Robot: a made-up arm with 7 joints. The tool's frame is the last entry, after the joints.
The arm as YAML. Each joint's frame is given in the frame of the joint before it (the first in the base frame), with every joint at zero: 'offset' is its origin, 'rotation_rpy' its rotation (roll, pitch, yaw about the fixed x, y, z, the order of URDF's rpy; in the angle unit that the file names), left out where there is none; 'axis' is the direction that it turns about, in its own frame. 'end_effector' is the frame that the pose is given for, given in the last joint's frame.
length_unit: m
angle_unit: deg
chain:
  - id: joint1
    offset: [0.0, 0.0, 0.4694]
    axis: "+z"
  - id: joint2
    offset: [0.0, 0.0, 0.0]
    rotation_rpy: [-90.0, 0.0, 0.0]
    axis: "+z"
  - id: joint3
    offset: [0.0, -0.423, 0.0]
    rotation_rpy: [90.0, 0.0, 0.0]
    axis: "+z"
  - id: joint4
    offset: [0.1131, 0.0, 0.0]
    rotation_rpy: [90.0, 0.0, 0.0]
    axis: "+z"
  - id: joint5
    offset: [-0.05, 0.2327, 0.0]
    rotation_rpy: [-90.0, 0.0, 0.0]
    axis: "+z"
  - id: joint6
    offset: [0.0, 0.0, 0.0]
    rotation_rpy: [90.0, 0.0, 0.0]
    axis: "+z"
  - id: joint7
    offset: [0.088, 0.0, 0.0]
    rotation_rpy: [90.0, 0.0, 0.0]
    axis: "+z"
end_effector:
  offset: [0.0, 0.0, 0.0]
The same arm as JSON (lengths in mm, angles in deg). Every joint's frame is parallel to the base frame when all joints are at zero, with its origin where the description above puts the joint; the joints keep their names.
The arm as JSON. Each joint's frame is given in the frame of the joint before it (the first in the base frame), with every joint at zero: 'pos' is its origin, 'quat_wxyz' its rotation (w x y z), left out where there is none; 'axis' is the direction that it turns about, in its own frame. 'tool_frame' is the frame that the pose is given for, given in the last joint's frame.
{"length_unit": "mm", "angle_unit": "deg", "joints": [{"joint": "joint1", "pos": [0.0, 0.0, 469.4], "axis": [0.0, 0.0, 1.0]}, {"joint": "joint2", "pos": [0.0, 0.0, 0.0], "axis": [0.0, 1.0, 0.0]}, {"joint": "joint3", "pos": [0.0, 0.0, 423.0], "axis": [0.0, 0.0, 1.0]}, {"joint": "joint4", "pos": [113.1, 0.0, 0.0], "axis": [0.0, -1.0, 0.0]}, {"joint": "joint5", "pos": [-50.0, 0.0, 232.7], "axis": [0.0, 0.0, 1.0]}, {"joint": "joint6", "pos": [0.0, 0.0, 0.0], "axis": [0.0, -1.0, 0.0]}, {"joint": "joint7", "pos": [88.0, 0.0, 0.0], "axis": [0.0, 0.0, -1.0]}], "tool_frame": {"pos": [0.0, 0.0, 0.0], "quat_wxyz": [0.0, 1.0, 0.0, 0.0]}}
